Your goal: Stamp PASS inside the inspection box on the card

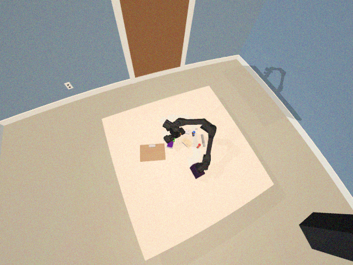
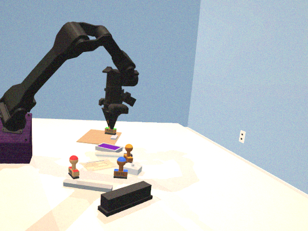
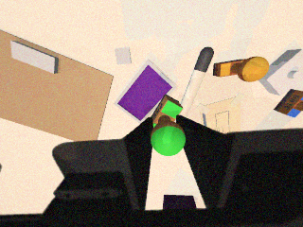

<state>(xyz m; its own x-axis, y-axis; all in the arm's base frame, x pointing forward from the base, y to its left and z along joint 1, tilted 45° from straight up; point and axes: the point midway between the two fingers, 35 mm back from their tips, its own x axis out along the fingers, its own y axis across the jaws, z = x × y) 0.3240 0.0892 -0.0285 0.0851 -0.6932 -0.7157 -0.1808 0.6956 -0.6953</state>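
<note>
Now: gripper tip 5 cm past the pale card, 12 cm to the left of it and 10 cm above it. Also, from my gripper tip: white pen (3 cm ahead, 5 cm to the right, 9 cm below); then green-knobbed stamp (right at my gripper tip); then purple ink pad (3 cm to the left, 9 cm below).
</note>
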